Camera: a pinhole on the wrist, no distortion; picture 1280 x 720 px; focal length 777.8 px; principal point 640.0 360.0 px. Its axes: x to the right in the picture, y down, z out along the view. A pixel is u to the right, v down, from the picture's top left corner.
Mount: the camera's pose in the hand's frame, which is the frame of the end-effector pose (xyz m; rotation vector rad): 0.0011 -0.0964 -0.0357 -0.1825 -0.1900 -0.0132
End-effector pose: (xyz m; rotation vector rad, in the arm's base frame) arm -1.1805 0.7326 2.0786 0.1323 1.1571 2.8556
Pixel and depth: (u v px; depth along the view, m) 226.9 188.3 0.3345
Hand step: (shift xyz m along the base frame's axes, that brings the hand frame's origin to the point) 0.2660 0.2424 0.1012
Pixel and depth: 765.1 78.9 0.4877
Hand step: 0.0706 0.4612 0.2173
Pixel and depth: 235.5 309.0 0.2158
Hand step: 0.1661 0.1450 0.0516
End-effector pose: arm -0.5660 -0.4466 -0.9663 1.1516 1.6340 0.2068
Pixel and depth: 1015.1 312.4 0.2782
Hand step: 0.1823 -0.0756 -0.1991
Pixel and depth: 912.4 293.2 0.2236
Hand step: 0.1218 -0.0907 -0.1520
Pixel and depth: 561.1 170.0 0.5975
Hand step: 0.3732 -0.4221 -0.1982
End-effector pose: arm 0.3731 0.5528 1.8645 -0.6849 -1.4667 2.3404
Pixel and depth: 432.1 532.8 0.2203
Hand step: -0.0032 -0.1621 0.0881
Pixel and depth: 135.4 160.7 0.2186
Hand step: 0.0667 -0.1585 0.2021
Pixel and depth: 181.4 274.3 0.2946
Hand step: 0.0707 -0.2441 0.2027
